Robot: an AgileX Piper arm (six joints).
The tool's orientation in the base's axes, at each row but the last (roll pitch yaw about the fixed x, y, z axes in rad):
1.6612, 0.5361, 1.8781
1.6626, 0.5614, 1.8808
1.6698, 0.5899, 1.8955
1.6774, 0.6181, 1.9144
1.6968, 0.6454, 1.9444
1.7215, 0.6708, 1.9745
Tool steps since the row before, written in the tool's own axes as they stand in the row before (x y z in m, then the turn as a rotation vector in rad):
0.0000, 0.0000, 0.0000, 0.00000, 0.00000, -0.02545
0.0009, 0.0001, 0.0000, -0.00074, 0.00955, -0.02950
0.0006, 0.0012, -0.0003, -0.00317, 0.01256, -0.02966
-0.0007, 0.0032, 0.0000, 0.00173, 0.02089, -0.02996
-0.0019, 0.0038, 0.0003, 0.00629, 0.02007, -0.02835
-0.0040, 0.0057, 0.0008, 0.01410, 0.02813, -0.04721
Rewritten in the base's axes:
0.0000, 0.0000, 0.0000, -0.02451, -0.00655, 0.00198
-0.0002, 0.0008, -0.0004, -0.02893, -0.00310, 0.01073
-0.0005, 0.0011, 0.0007, -0.02869, -0.00338, 0.01459
-0.0001, 0.0013, 0.0030, -0.03111, 0.00511, 0.01852
0.0005, 0.0010, 0.0041, -0.03082, 0.00848, 0.01497
0.0014, 0.0009, 0.0068, -0.05190, 0.01343, 0.01857

